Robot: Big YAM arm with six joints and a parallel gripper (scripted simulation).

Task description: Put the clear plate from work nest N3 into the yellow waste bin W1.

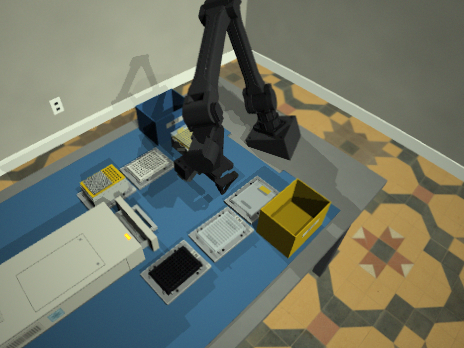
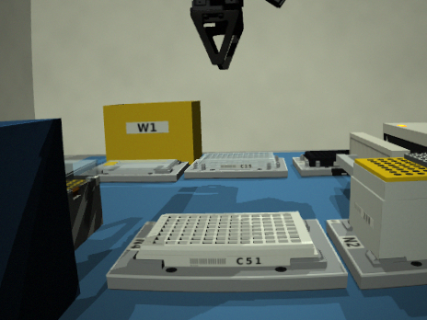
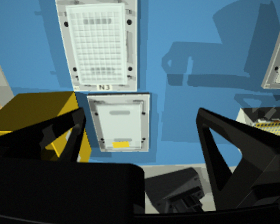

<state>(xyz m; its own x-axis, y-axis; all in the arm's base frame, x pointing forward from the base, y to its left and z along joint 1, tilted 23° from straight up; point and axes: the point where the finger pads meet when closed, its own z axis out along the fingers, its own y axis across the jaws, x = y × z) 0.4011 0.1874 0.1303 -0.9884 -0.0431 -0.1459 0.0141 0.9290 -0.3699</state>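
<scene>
Now: hand 16 cm above the clear plate, 7 cm to the right of it and 2 cm short of it. Round my hand: black plate (20 cm ahead, 16 cm below, 7 cm to the left); then nest N3 (17 cm below, 7 cm to the left, 2 cm ahead); then flat lid (16 cm below, 15 cm behind, 4 cm to the left).
</scene>
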